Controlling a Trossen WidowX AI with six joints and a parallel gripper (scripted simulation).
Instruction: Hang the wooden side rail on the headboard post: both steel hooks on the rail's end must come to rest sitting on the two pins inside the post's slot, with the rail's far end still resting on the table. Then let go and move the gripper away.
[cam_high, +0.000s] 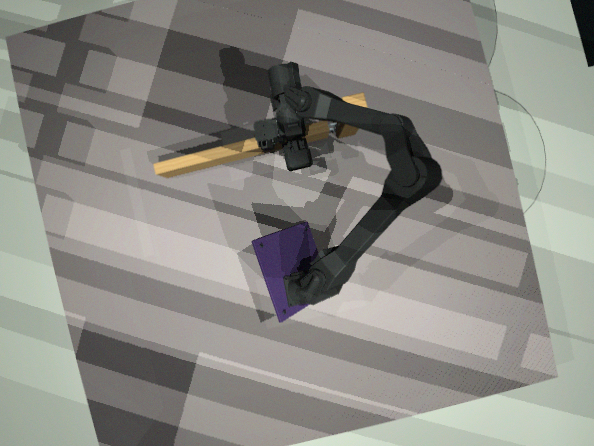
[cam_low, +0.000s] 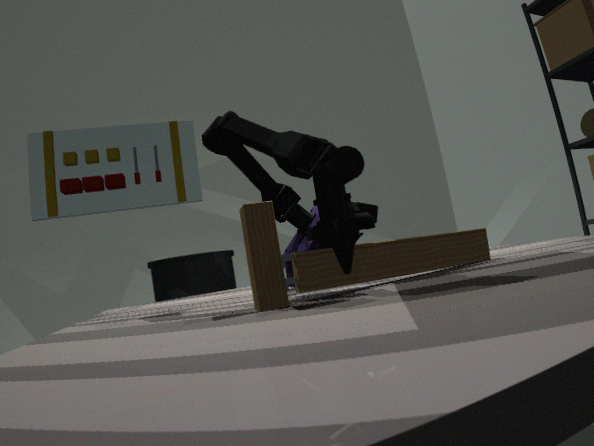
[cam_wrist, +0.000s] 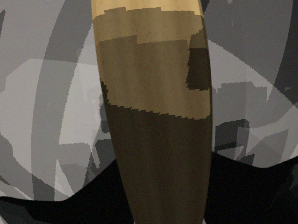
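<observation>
Right now my gripper tip is 140 mm to the left of the headboard post, 50 mm below it and 10 mm short of it.
</observation>
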